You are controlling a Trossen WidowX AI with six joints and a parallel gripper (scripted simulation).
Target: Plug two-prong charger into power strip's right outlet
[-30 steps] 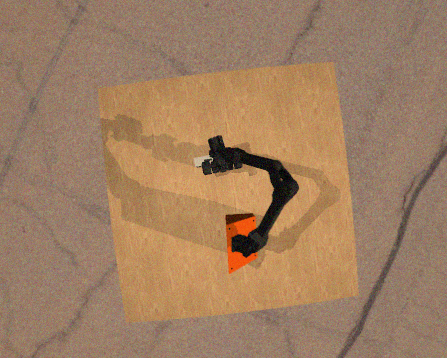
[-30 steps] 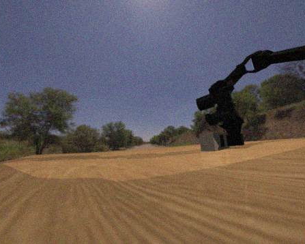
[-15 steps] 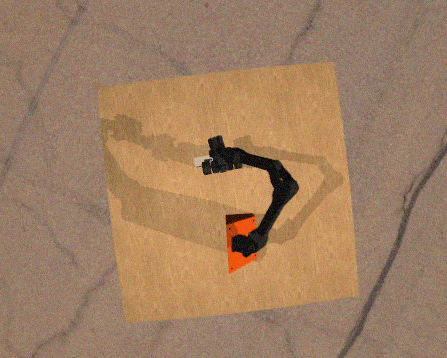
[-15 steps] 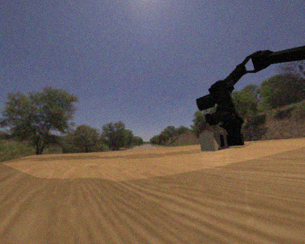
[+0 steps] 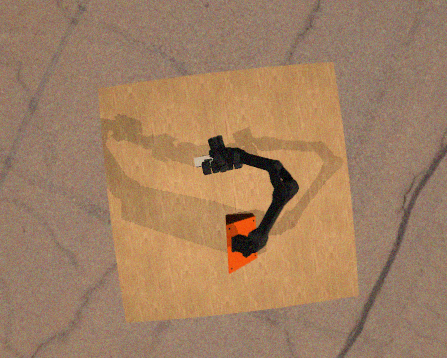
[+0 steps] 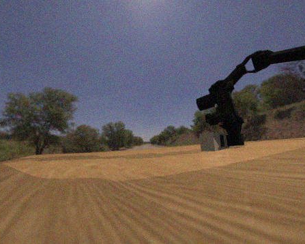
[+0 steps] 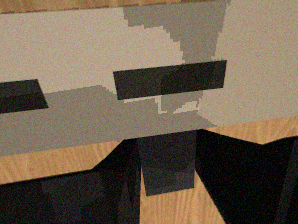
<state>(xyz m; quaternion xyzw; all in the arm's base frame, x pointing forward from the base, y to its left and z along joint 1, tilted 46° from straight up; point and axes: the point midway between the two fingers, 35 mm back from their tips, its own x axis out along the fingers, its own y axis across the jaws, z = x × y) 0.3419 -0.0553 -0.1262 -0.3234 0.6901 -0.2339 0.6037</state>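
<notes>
Now: gripper tip 20 mm short of the two-prong charger and 10 mm below it.
</notes>
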